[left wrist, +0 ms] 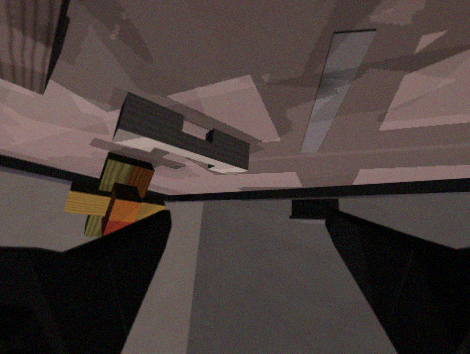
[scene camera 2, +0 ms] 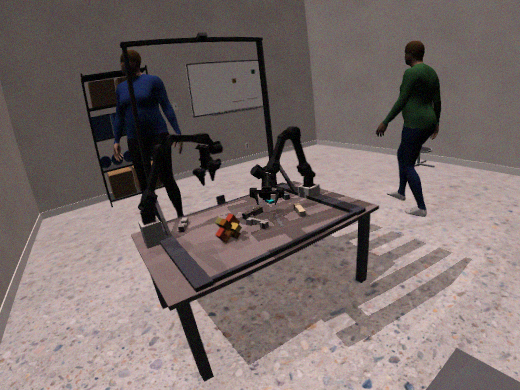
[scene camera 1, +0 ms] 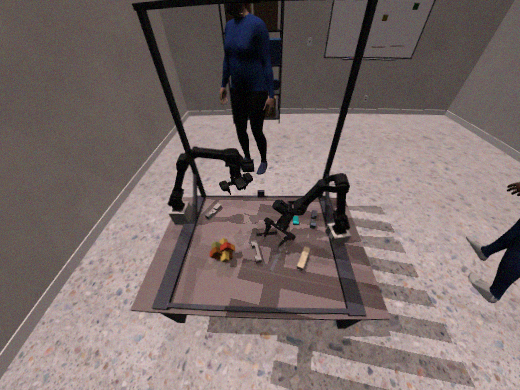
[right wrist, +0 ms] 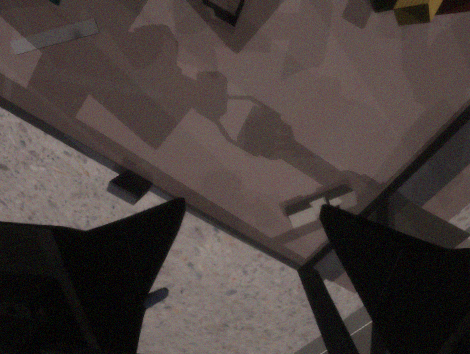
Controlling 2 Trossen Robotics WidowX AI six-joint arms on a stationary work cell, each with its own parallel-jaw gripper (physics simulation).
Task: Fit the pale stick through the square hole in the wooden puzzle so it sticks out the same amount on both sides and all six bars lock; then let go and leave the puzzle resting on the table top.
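Places are measured from the left arm's base along level axes (x right, y back, z down), in metres.
Pixels of known places: left gripper, fingertip midpoint: [left wrist: 249, 217] [scene camera 2: 266, 204] [scene camera 1: 271, 242]; right gripper, fingertip midpoint: [scene camera 2: 208, 183] [scene camera 1: 237, 191] [right wrist: 252, 207]; left arm's base, origin of the base link: [scene camera 2: 308, 185] [scene camera 1: 339, 229]; right arm's base, origin of the base link: [scene camera 2: 149, 221] [scene camera 1: 178, 207].
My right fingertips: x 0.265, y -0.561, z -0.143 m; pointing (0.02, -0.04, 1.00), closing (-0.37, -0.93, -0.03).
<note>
Ahead of a thing's pixels: the offset from my right fingertips to its top centre.
The pale stick {dx -0.378, dy +0.318, dz +0.179 m} [scene camera 1: 303, 258] [scene camera 2: 300, 209] lies flat on the table, right of the puzzle. The wooden puzzle [scene camera 1: 222, 250] [scene camera 2: 228, 228] [left wrist: 116, 205] is a cluster of red, orange, yellow and olive bars resting on the table; part of it shows in the right wrist view [right wrist: 415, 13]. Its square hole cannot be made out. My left gripper [scene camera 1: 270, 239] [scene camera 2: 266, 202] [left wrist: 249, 217] is open and empty above the table, between puzzle and stick in scene camera 1. My right gripper [scene camera 1: 235, 190] [scene camera 2: 207, 181] [right wrist: 252, 207] is open and empty, high over the back left. The stick does not show clearly in either wrist view.
A notched bar {dx -0.297, dy +0.068, dz +0.179 m} [scene camera 1: 256, 251] [scene camera 2: 257, 221] [left wrist: 150, 122] lies between puzzle and stick. Another notched bar {dx +0.042, dy -0.185, dz +0.179 m} [scene camera 1: 213, 211] [scene camera 2: 183, 224] [right wrist: 305, 216] lies back left. A dark bar {dx -0.176, dy +0.147, dz +0.179 m} [scene camera 2: 252, 213], a translucent strip [left wrist: 336, 90] [right wrist: 55, 37] and a teal piece {dx -0.115, dy +0.348, dz +0.196 m} [scene camera 1: 296, 220] are on the table. Frame posts stand at the back.
</note>
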